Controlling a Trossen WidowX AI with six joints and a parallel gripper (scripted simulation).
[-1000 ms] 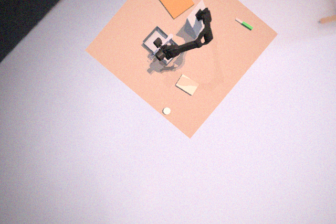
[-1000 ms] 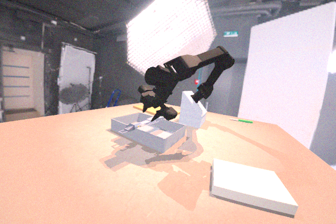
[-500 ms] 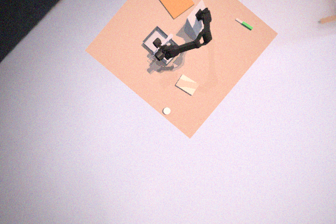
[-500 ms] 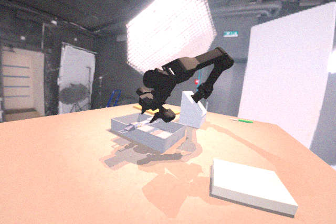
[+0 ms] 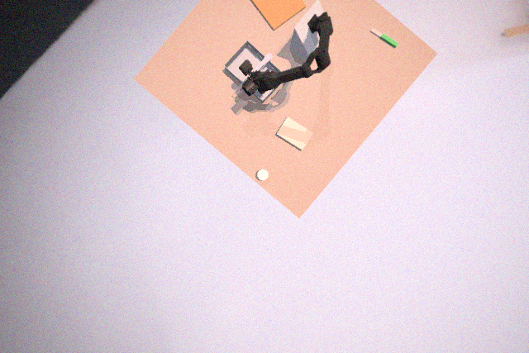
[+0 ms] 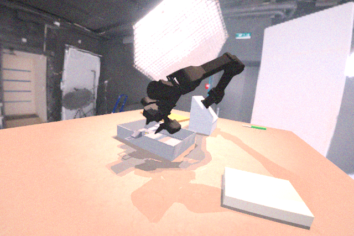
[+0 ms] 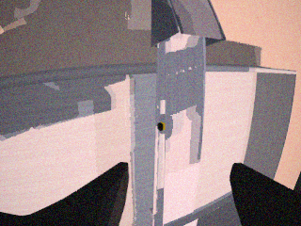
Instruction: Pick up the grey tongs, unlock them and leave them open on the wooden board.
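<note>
My gripper tip is 50 mm past the pale grey roasting tin and 40 mm above it. From my gripper tip the other things lie so: white disc: 400 mm to the left, 390 mm ahead, 50 mm below; flat cream block: 400 mm to the left, 80 mm ahead, 50 mm below; orange wooden board: 490 mm behind, 220 mm to the right, 60 mm below.
</note>
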